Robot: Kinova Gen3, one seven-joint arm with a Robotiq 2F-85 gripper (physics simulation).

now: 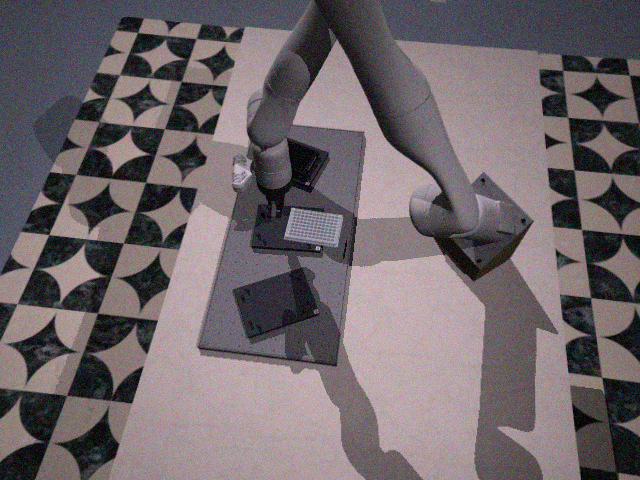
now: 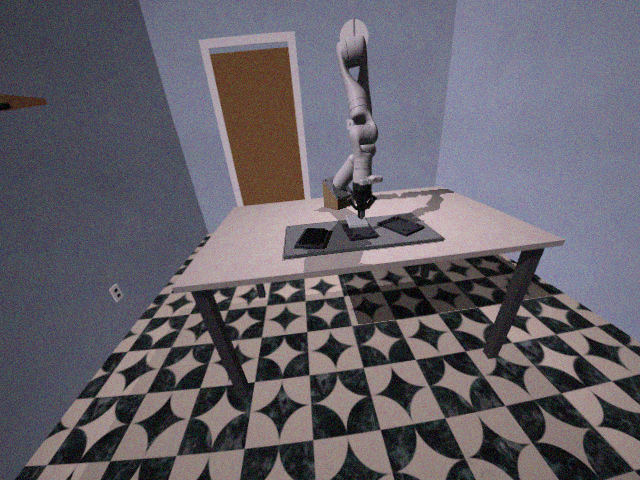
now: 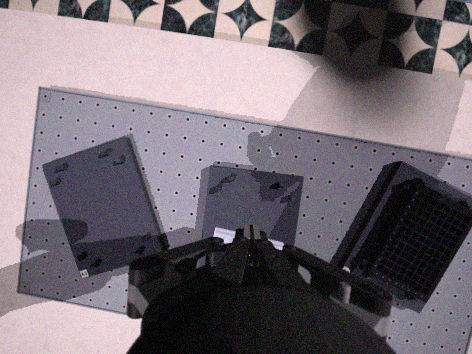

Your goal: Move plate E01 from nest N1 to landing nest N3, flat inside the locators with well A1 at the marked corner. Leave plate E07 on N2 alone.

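A white well plate lies off-centre on the middle dark nest, overhanging its side toward the robot base; whether it is tilted is unclear. A dark plate sits in an angled nest at one end of the board. The nest at the other end bears no plate; a small A1 mark shows at its corner. Plate and nest numbers are not readable. My gripper is shut and empty, above the middle nest by the white plate's outer edge.
The nests stand on a grey perforated board on the pale table. The robot's base block stands on the table beside the board. Arm shadows cross the board.
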